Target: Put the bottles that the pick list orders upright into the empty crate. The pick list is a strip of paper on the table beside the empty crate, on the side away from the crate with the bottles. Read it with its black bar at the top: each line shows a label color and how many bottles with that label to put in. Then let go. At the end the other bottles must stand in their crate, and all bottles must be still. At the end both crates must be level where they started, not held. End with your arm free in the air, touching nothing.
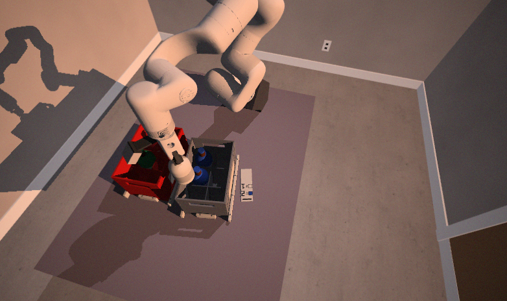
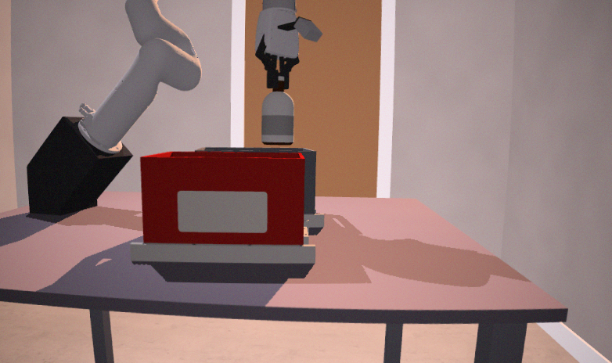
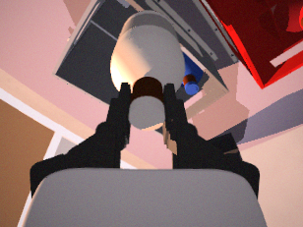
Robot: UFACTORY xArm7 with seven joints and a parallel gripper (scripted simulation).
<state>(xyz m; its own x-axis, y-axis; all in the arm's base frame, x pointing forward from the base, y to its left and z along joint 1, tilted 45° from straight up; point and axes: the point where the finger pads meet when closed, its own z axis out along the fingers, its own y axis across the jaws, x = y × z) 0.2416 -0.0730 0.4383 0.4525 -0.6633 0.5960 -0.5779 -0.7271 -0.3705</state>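
Right now the white bottle is 70 mm below my hand. From my hand the other things lie so: red crate 110 mm behind, 170 mm to the right, 250 mm below; green bottle 110 mm behind, 220 mm to the right, 250 mm below; grey crate 50 mm behind, 70 mm to the left, 250 mm below.
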